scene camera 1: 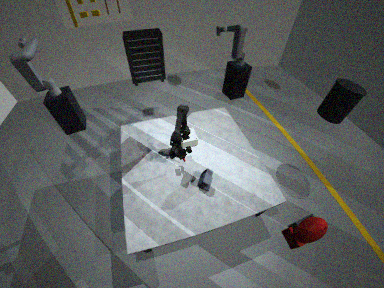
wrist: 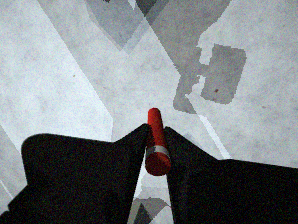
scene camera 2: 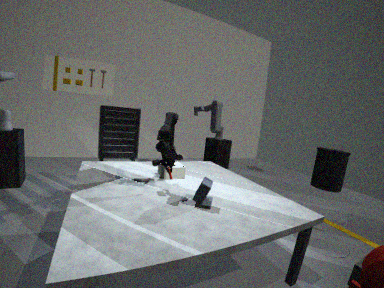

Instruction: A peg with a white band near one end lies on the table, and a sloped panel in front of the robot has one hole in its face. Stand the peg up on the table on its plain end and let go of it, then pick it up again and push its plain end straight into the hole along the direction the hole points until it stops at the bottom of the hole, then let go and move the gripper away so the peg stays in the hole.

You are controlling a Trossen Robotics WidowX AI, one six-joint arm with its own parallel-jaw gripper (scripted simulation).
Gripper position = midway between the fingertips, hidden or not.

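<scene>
There's a red peg in the grip of my gripper (wrist: 155, 130).
</scene>
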